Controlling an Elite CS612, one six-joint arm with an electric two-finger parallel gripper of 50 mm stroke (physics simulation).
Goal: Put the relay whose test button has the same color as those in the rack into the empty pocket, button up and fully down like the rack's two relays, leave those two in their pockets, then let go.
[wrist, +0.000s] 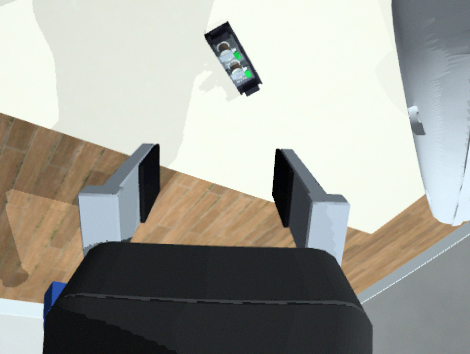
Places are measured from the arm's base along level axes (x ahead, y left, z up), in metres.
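Pixels of known places: gripper, fingertip midpoint: (216, 170).
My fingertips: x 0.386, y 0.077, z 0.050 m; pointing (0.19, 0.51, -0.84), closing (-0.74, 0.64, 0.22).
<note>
Behind a point stands the place of what it marks.
A small black rack (254, 76) lies slanted on the pale table top, in the upper middle of the wrist view. Two relays (225, 51) {x 0.404, y 0.202, z -0.233 m} (238, 71) {x 0.409, y 0.235, z -0.231 m} with clear housings sit side by side in it, each with a green mark at its right side, seemingly the test button. A dark section at the rack's upper left end looks like an empty pocket, but it is too small to tell for sure. My gripper (216, 170) {x 0.386, y 0.077, z 0.050 m} is open and empty, its fingers wide apart near the table's edge in view, below the rack and away from it. No loose relay shows in this view.
The pale table top (120, 75) {x 0.534, y 0.153, z -0.278 m} ends in a slanting edge above the wooden floor (200, 220). A large grey-white rounded body (440, 115) {x 0.297, y 0.104, z 0.071 m} stands along the right side. Part of a blue object (53, 295) shows at the lower left, beside the gripper's black body.
</note>
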